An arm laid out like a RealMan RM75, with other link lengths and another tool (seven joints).
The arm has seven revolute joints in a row. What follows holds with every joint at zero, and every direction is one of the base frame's.
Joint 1 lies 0.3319 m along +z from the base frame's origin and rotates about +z.
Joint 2 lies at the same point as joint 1 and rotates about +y.
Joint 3 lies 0.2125 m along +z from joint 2 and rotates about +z.
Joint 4 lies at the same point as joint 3 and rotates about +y.
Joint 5 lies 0.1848 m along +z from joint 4 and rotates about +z.
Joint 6 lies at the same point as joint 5 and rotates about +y.
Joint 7 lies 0.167 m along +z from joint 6 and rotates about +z.
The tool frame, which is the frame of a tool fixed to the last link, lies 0.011 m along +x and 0.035 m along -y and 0.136 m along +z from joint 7; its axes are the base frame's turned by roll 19.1, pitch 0 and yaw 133.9 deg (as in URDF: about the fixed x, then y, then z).
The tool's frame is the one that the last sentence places.
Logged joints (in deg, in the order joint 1, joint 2, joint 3, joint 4, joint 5, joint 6, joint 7), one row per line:
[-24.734 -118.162 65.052 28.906 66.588 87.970 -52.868]
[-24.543 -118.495 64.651 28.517 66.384 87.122 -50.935]
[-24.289 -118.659 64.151 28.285 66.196 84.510 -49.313]
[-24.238 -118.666 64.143 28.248 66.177 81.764 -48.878]
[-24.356 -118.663 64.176 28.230 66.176 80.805 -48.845]
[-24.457 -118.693 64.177 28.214 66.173 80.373 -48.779]
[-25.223 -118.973 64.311 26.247 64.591 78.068 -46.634]
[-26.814 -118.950 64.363 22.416 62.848 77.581 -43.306]
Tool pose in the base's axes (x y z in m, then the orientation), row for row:
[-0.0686 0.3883 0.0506 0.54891 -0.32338 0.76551 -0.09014]
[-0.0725 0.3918 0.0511 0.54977 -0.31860 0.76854 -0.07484]
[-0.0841 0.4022 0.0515 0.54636 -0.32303 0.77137 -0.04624]
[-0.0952 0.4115 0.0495 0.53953 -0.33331 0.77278 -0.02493]
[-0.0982 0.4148 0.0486 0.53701 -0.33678 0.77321 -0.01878]
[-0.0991 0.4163 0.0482 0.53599 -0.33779 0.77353 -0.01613]
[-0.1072 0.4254 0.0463 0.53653 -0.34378 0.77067 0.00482]
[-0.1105 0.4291 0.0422 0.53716 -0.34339 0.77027 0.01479]
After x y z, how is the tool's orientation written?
As a quaternion, w x y z.
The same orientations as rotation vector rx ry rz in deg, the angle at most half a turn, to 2 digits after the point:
[-43.88 103.87 -12.23]
[-43.21 104.24 -10.15]
[-43.88 104.78 -6.28]
[-45.41 105.27 -3.40]
[-45.93 105.44 -2.56]
[-46.08 105.53 -2.20]
[-46.89 105.12 0.66]
[-46.83 105.04 2.02]

